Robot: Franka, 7 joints.
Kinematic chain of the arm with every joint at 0, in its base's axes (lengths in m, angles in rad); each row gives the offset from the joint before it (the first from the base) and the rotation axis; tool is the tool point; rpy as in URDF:
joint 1: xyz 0 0 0.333 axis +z
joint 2: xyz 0 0 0 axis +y
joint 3: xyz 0 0 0.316 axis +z
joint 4: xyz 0.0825 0 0 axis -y
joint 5: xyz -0.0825 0 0.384 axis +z
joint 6: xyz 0 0 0 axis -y
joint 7: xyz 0.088 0 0 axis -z
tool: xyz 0 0 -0.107 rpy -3.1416 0 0
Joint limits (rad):
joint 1: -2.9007..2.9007
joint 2: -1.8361..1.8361
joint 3: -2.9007..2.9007
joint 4: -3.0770..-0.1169
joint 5: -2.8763..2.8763
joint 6: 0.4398..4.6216
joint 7: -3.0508..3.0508
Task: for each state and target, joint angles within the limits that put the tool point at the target. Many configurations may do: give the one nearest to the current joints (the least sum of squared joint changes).
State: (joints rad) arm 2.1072 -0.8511 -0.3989 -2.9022 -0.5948 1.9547 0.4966
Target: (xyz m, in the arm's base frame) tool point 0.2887 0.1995 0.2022
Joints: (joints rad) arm 1.5869 0.0138 -0.9061 -2.6958 -0.6733 2.1563 0.4966
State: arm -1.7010 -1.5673 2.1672 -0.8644 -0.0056 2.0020 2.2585
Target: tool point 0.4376 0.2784 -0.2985
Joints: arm -2.3473 -1.8361 2.9007 -1.0470 -0.0130 2.4903 2.2585
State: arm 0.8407 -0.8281 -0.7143 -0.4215 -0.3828 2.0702 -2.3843
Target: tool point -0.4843 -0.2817 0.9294
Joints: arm 0.3395 -0.8622 -0.6331 -0.1169 -0.3361 1.7905 -2.3843
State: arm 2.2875 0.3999 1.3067 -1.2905 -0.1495 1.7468 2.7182
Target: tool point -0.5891 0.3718 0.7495
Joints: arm 1.9819 0.6416 1.0958 -0.8448 -0.1872 2.0598 2.7182
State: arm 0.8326 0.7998 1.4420 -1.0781 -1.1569 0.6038 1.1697
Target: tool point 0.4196 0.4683 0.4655
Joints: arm 0.3854 0.9253 1.2077 -0.9839 -1.2002 0.5173 1.1697
